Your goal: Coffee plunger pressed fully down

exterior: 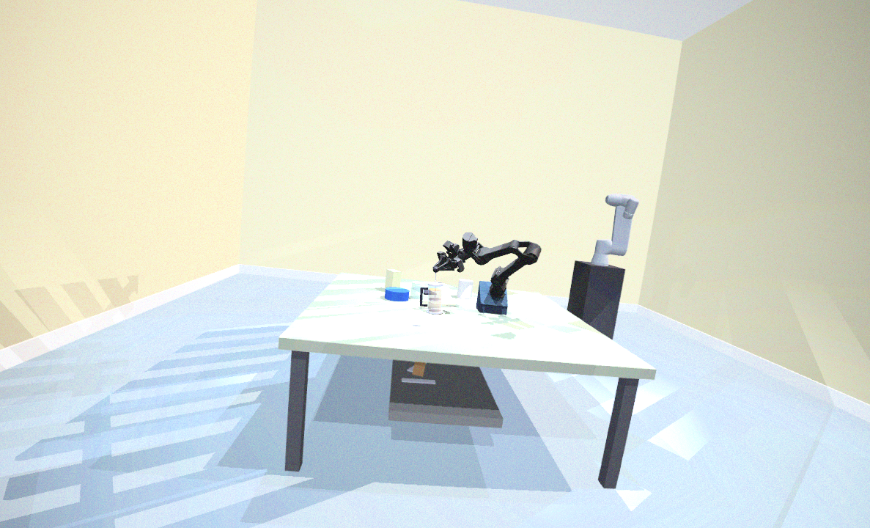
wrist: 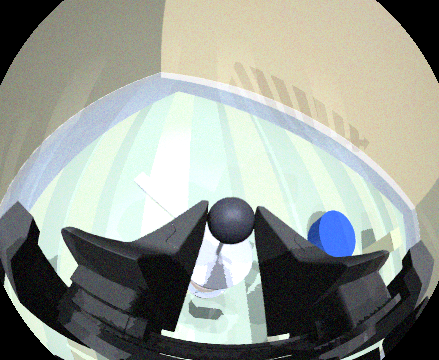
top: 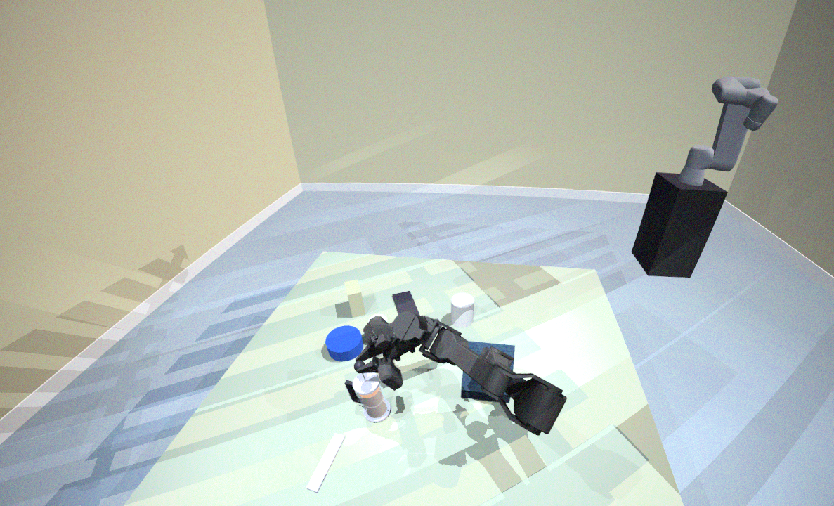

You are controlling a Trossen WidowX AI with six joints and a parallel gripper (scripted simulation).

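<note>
Right now the coffee press is 10 mm to the right of my gripper tip and 100 mm below it. The rest, counted from my gripper tip: white cup 230 mm behind, 400 mm to the right, 150 mm below; then pale block 170 mm ahead, 410 mm to the right, 140 mm below; then blue disc 150 mm ahead, 220 mm to the right, 180 mm below.
</note>
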